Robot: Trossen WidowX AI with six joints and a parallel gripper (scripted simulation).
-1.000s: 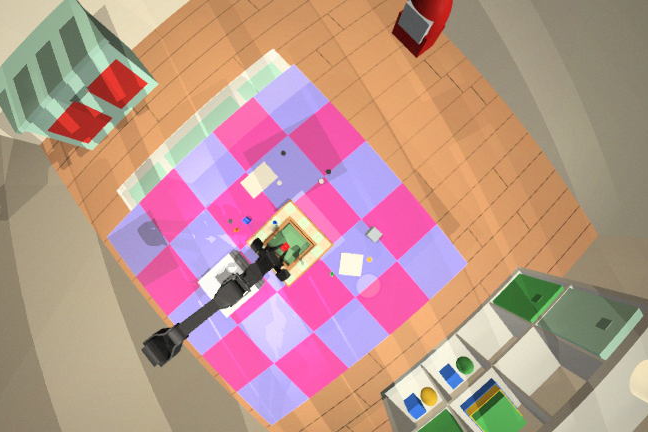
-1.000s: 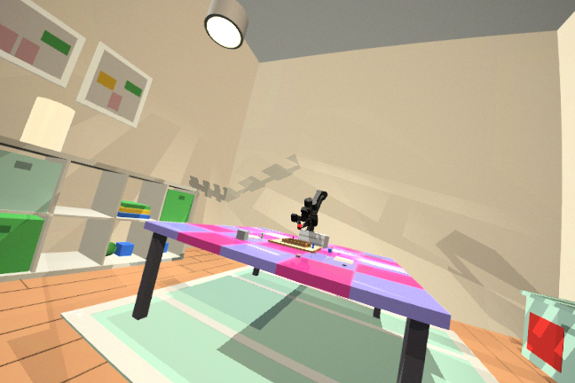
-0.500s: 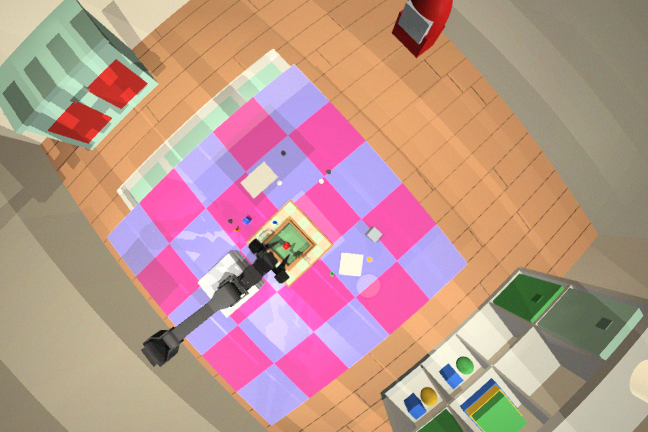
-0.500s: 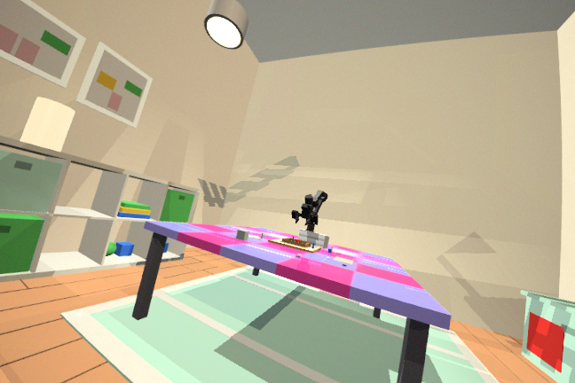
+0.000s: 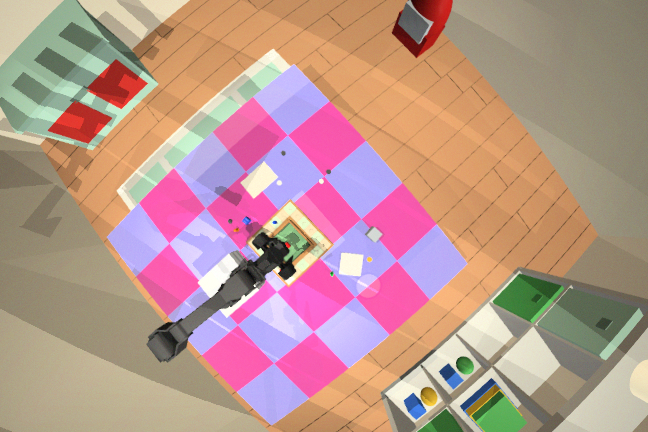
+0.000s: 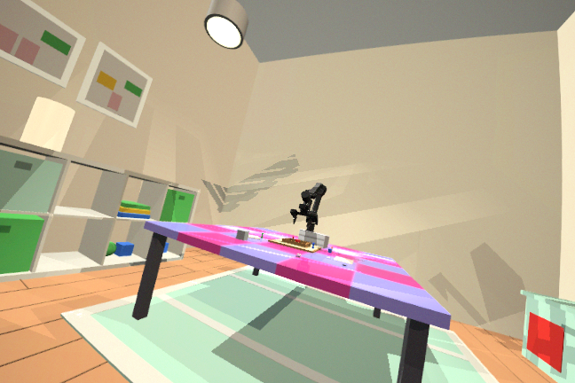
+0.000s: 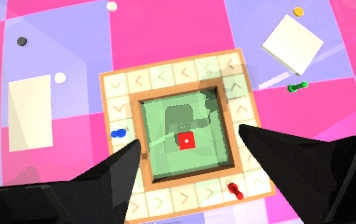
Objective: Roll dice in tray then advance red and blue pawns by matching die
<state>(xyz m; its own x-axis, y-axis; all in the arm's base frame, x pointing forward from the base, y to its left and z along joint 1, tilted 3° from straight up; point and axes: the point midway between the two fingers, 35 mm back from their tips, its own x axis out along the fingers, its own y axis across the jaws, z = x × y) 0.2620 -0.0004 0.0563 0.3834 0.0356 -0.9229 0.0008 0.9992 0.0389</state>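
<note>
My gripper tip is now 11 cm past the red pawn, 7 cm to the left of it and 11 cm above it. Round my gripper tip: blue pawn 1 cm ahead, 11 cm to the left, 11 cm below; then cream card 8 cm ahead, 31 cm to the left, 13 cm below; then green peg 5 cm ahead, 23 cm to the right, 12 cm below.
</note>
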